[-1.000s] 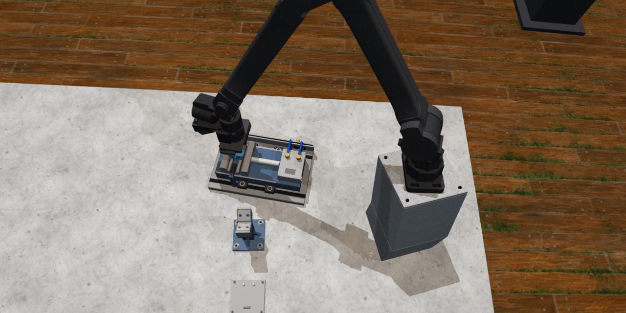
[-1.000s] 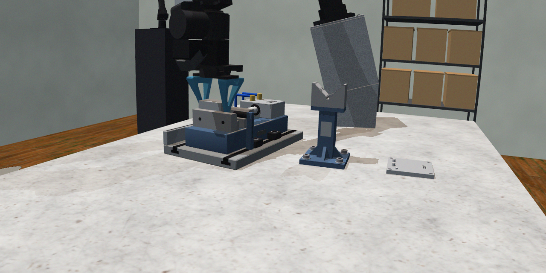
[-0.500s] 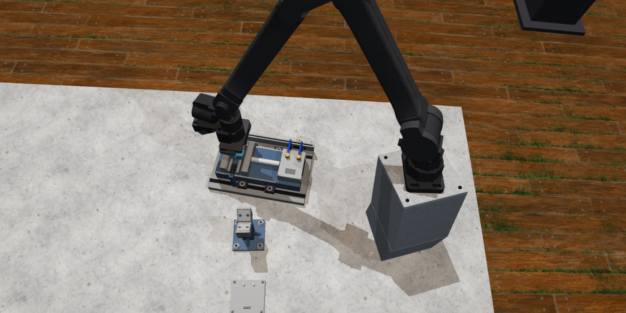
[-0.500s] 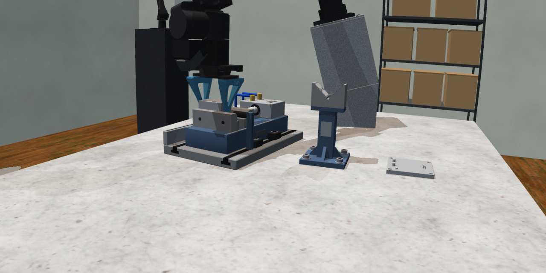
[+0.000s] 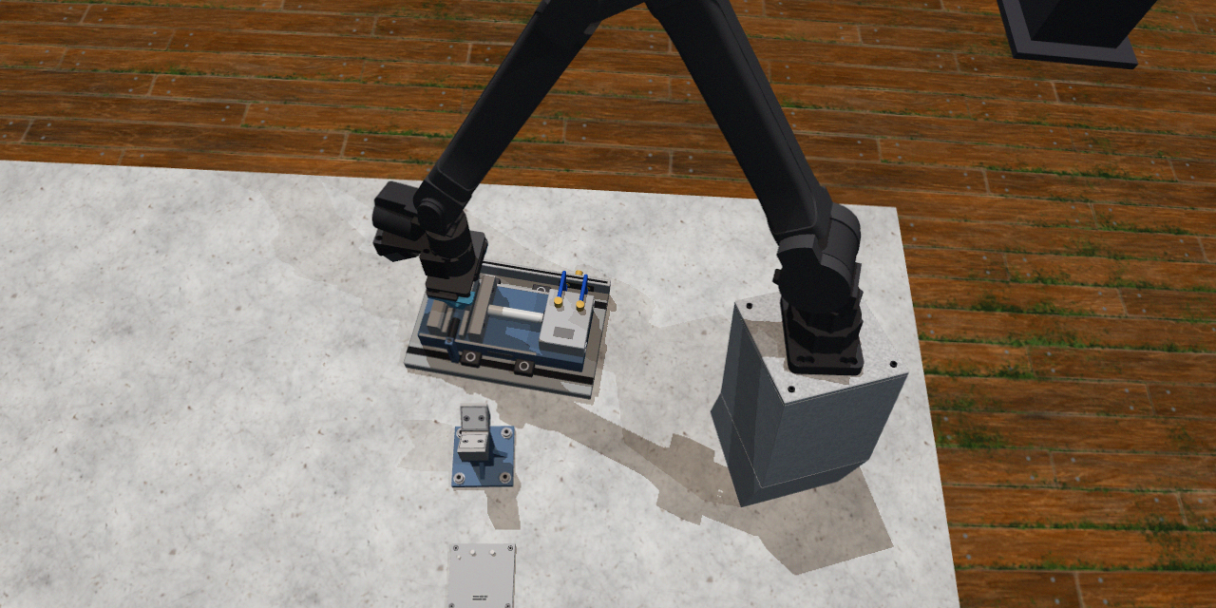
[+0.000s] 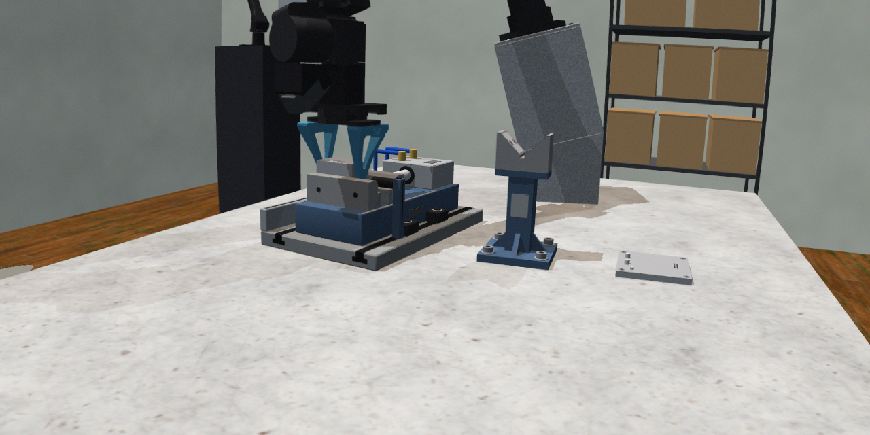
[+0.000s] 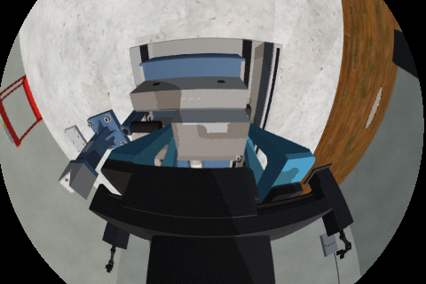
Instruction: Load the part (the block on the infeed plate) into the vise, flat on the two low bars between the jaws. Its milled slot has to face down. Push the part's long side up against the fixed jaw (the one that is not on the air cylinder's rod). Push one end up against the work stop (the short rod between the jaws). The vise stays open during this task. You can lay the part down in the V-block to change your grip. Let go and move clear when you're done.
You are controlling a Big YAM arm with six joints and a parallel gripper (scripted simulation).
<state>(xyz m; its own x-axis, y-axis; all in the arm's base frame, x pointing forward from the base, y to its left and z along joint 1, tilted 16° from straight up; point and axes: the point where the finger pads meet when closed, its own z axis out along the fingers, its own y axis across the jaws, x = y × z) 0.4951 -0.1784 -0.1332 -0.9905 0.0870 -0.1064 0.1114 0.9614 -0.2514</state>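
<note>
Right now the grey part is 10 mm below my hand. Also, from my hand: work stop: 10 mm ahead, 70 mm to the left, 10 mm below; then moving jaw: 30 mm behind, 20 mm to the left, 20 mm below; then fixed jaw: 30 mm ahead, 20 mm to the left, 20 mm below.
</note>
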